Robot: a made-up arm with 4 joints.
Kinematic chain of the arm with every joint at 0, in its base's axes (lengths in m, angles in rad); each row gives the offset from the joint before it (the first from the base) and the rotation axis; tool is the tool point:
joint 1: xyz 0 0 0.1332 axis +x
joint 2: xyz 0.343 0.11 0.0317 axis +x
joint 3: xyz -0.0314 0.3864 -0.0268 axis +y
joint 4: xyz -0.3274 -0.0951 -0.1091 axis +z
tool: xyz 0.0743 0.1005 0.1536
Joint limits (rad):
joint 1: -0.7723..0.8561
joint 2: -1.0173..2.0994
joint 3: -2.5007..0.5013
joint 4: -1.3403..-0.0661
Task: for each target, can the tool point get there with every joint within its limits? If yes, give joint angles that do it. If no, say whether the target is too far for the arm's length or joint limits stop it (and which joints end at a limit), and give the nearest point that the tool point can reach.
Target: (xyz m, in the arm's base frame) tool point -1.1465 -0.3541 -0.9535
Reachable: no: too far | nearest point 0.0632 -0.0413 -0.2853 | short by 1.417 m
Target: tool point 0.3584 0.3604 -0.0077
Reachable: yes | joints 0.5323 -0.5127 -2.0132 -1.0471
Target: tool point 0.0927 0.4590 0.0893
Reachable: yes | joints -0.2256 0.2026 -0.2747 -0.4834
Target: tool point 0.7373 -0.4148 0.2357
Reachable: no: joint limits stop it (at a limit: joint 1, joint 2, joint 3, joint 4) | nearest point 0.4827 -0.2930 0.5149 | short by 0.397 m
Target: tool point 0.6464 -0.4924 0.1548
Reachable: no: joint limits stop it (at a limit: joint 1, joint 2, joint 3, joint 4) | nearest point 0.4827 -0.2930 0.5149 | short by 0.443 m
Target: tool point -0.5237 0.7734 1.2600
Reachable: no: too far | nearest point 0.0818 0.2950 0.5631 | short by 1.040 m
